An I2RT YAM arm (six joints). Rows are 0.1 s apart.
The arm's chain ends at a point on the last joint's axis. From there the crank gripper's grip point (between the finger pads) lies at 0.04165 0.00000 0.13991 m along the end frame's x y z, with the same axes.
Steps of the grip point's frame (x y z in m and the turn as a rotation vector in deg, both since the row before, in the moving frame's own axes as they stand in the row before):
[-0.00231 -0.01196 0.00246 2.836 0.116 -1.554]
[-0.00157 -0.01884 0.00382 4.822 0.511 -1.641]
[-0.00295 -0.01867 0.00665 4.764 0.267 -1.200]
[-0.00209 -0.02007 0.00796 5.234 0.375 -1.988]
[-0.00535 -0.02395 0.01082 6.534 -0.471 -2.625]
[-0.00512 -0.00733 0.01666 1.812 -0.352 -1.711]
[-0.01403 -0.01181 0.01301 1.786 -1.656 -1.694]
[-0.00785 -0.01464 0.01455 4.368 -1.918 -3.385]
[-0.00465 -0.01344 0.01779 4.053 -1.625 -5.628]
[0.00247 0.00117 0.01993 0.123 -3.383 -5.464]
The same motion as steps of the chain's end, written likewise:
[-0.00248 -0.00391 0.00274 2.836 0.116 -1.554]
[-0.00263 -0.00589 0.00474 4.822 0.511 -1.641]
[-0.00347 -0.00618 0.00736 4.764 0.267 -1.200]
[-0.00276 -0.00586 0.00888 5.234 0.375 -1.988]
[-0.00379 -0.00614 0.01150 6.534 -0.471 -2.625]
[-0.00418 -0.00167 0.01650 1.812 -0.352 -1.711]
[-0.00989 -0.00626 0.01195 1.786 -1.656 -1.694]
[-0.00276 -0.00162 0.01374 4.368 -1.918 -3.385]
[0.00001 0.00036 0.01716 4.053 -1.625 -5.628]
[0.01099 0.00504 0.01772 0.123 -3.383 -5.464]

